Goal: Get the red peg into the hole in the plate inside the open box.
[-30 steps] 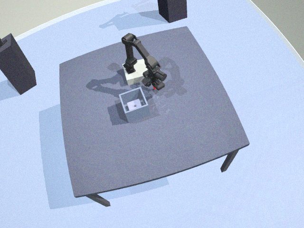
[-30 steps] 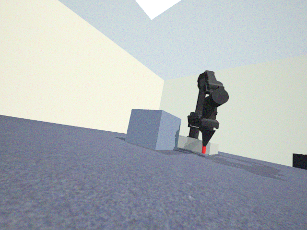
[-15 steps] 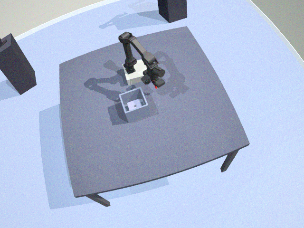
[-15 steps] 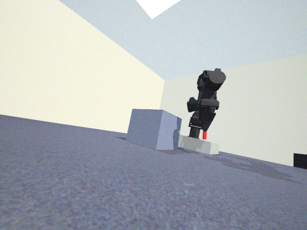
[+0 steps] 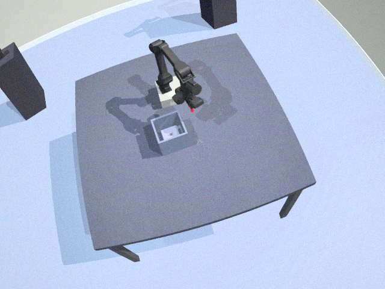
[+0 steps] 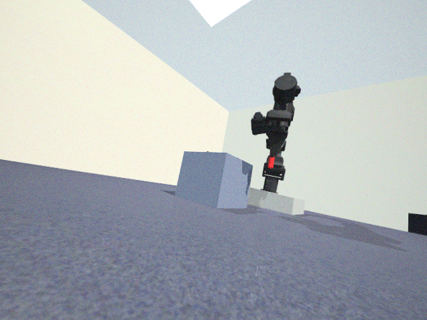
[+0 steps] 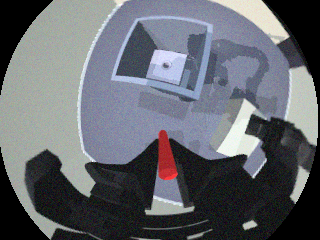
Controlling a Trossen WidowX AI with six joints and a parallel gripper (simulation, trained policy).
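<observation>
Right now my gripper tip is 3 cm short of the pale plate, 15 cm to the left of it and 11 cm above it. Round my gripper tip: red peg 1 cm above.
</observation>
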